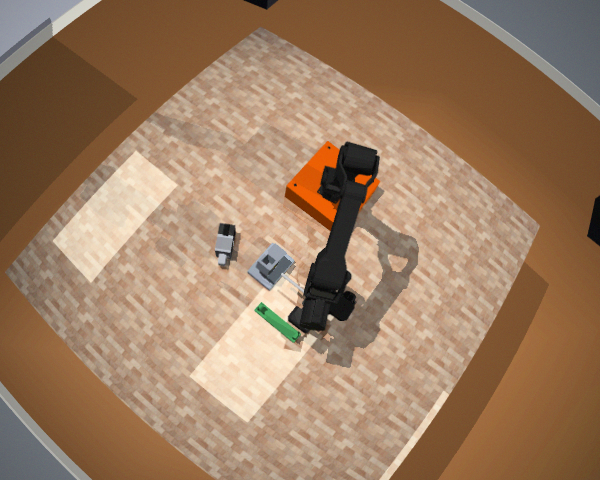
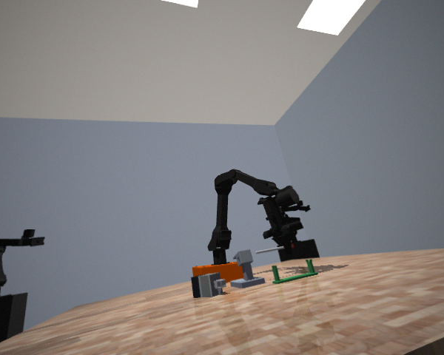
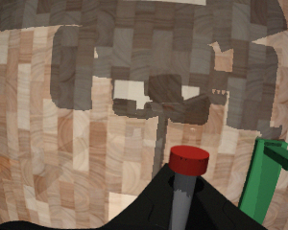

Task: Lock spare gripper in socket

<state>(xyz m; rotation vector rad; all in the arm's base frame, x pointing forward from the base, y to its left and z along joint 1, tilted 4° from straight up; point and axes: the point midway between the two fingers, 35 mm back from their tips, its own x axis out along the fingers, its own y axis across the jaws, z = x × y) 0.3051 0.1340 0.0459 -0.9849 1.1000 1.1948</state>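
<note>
The green rack is 8 cm ahead of my gripper tip, 7 cm to the right of it and 4 cm below it. Also, from my gripper tip: spare gripper (31 cm to the right, 4 cm below, 1 cm behind); grey mount (17 cm to the right, 3 cm behind, 1 cm below).
</note>
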